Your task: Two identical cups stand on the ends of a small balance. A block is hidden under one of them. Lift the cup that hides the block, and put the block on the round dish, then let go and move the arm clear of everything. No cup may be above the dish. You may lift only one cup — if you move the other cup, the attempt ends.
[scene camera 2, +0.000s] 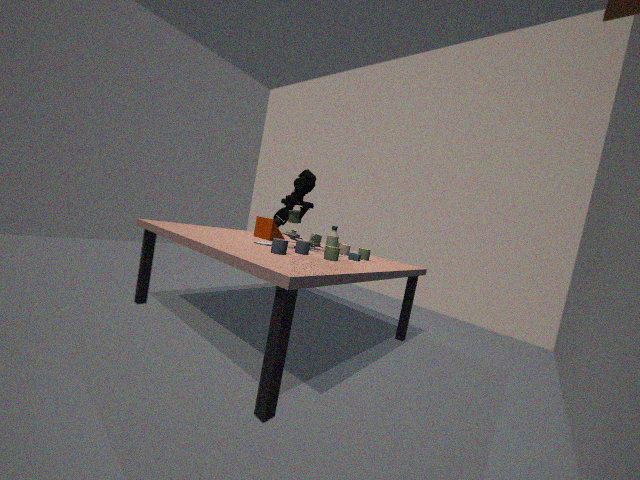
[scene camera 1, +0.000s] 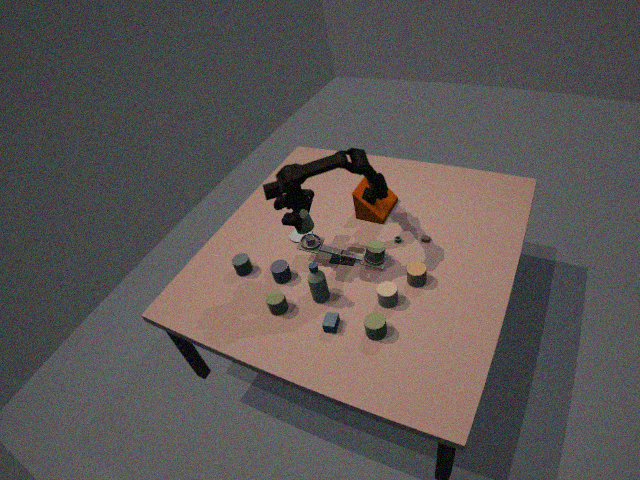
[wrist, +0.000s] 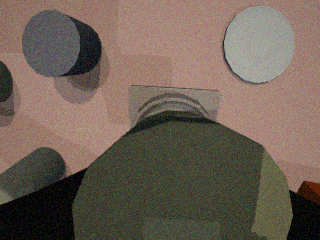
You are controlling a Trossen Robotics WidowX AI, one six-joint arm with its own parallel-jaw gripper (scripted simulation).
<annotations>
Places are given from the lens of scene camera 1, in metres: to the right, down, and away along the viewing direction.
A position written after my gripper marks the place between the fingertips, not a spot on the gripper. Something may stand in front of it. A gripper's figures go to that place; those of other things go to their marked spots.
my gripper (scene camera 1: 303, 224): -0.06, -0.06, 1.66
balance (scene camera 1: 302, 245): -0.07, 0.02, 1.69
</annotations>
